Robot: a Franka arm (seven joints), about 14 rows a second.
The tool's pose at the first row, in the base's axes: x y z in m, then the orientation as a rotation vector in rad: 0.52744, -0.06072, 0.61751, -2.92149, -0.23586, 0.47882
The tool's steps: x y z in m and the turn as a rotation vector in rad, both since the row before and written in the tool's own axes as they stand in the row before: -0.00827, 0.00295, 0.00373, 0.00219, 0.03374, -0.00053; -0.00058, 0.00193, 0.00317, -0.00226, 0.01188, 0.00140; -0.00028, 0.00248, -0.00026, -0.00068, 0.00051, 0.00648; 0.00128, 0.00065, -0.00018, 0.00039, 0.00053, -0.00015; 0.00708, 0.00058, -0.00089, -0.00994, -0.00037, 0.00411; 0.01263, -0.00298, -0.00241, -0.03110, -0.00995, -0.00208; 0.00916, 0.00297, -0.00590, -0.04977, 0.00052, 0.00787; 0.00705, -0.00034, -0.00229, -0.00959, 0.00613, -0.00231
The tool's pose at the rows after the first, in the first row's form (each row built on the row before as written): 0.51885, -0.06457, 0.61595, -2.92460, -0.23143, 0.42904; 0.51761, -0.06607, 0.61274, -2.92885, -0.22840, 0.41176; 0.51773, -0.06857, 0.61258, -2.93109, -0.21908, 0.41196; 0.51908, -0.06901, 0.61229, -2.93075, -0.21912, 0.41115; 0.52614, -0.06851, 0.61119, -2.94136, -0.21585, 0.41239; 0.53848, -0.06386, 0.61073, -2.96984, -0.22861, 0.42729; 0.54926, -0.06587, 0.61343, -3.02043, -0.23091, 0.42793; 0.55655, -0.06454, 0.61376, -3.03009, -0.23669, 0.41853
